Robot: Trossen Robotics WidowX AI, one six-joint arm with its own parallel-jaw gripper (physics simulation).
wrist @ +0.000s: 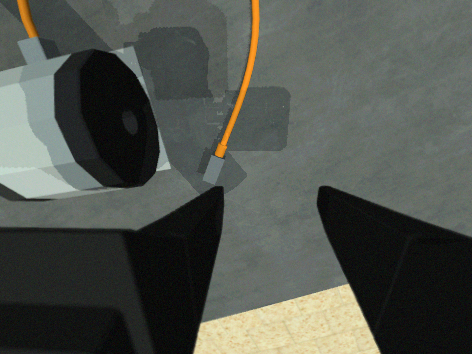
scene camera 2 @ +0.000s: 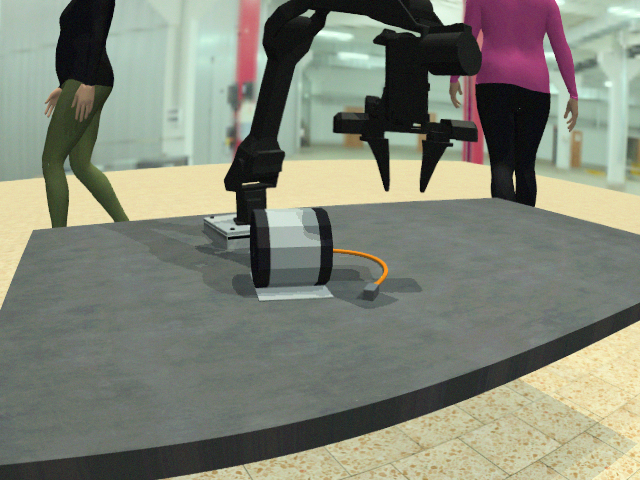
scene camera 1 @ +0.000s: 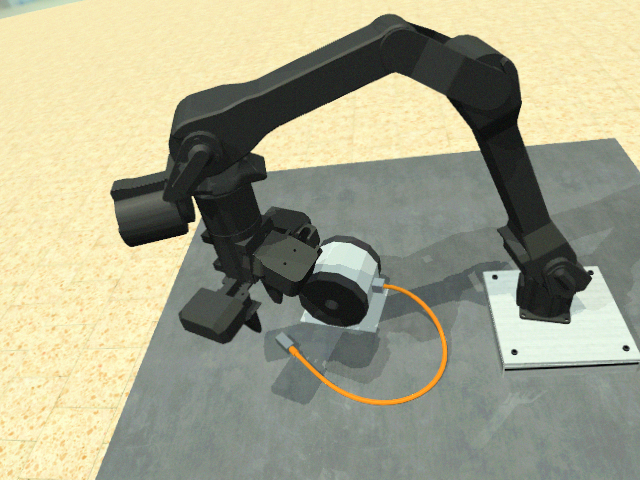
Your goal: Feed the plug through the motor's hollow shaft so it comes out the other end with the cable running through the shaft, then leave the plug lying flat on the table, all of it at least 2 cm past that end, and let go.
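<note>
The grey plug lies on the table beside the motor. The orange cable loops from the plug to a grey block on the motor's side. The motor is a white cylinder with black ends on a pale base plate. Its shaft hole shows in the end face nearer the plug. My gripper is open and empty, above table height. In the wrist view the plug is beyond the left fingertip.
The arm's white base plate stands on the grey table. In the wrist view the table edge runs below the fingertips, with tan floor past it. Two human figures stand behind the table.
</note>
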